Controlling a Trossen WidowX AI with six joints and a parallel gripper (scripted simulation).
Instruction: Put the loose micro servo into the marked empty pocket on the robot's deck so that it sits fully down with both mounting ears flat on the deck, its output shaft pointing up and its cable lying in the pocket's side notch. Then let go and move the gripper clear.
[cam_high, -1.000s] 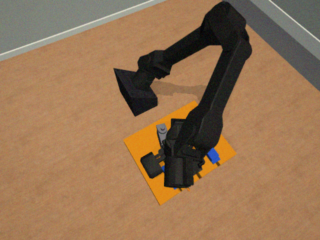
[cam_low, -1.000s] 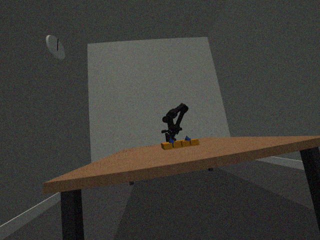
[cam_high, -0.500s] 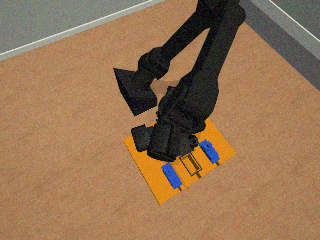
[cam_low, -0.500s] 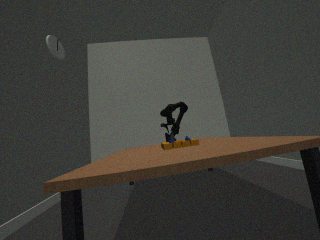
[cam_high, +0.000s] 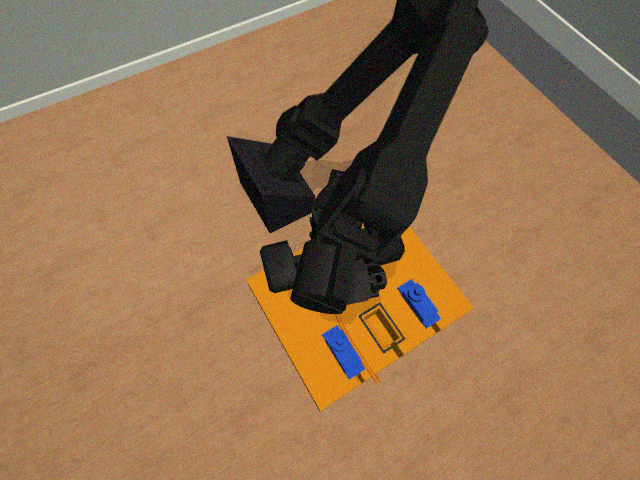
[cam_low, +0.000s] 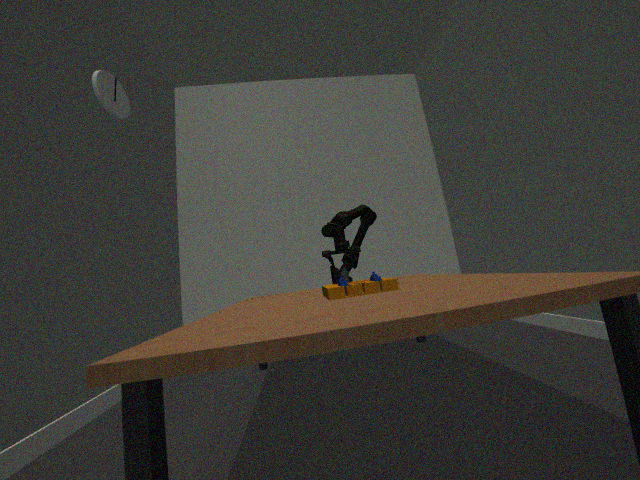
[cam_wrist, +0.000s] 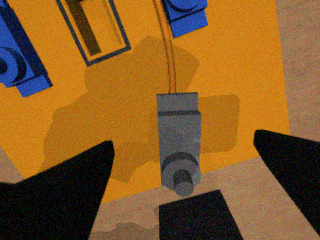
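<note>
The orange deck lies 1 cm behind my gripper tip, 4 cm to the left of it and 9 cm below it.
</note>
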